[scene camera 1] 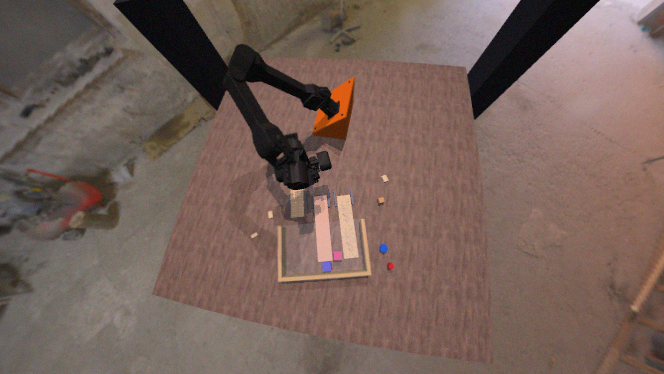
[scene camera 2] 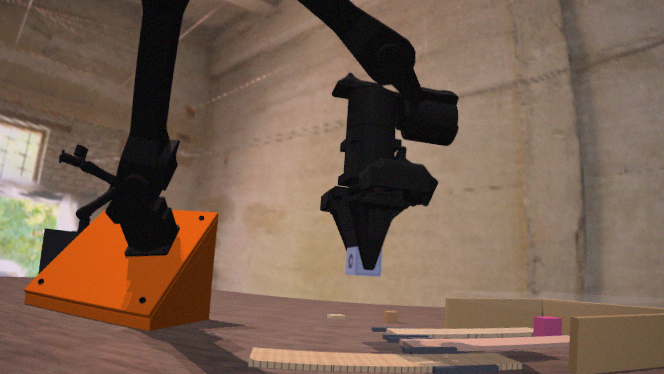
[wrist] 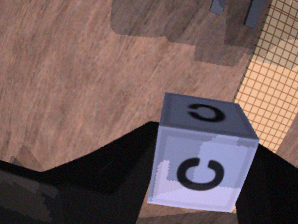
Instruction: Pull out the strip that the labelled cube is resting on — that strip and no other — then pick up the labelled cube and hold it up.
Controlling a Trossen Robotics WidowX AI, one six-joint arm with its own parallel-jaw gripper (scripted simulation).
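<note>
My gripper holds a labelled cube, and the wrist view shows my gripper too. There is also a wooden frame that I can see.
</note>
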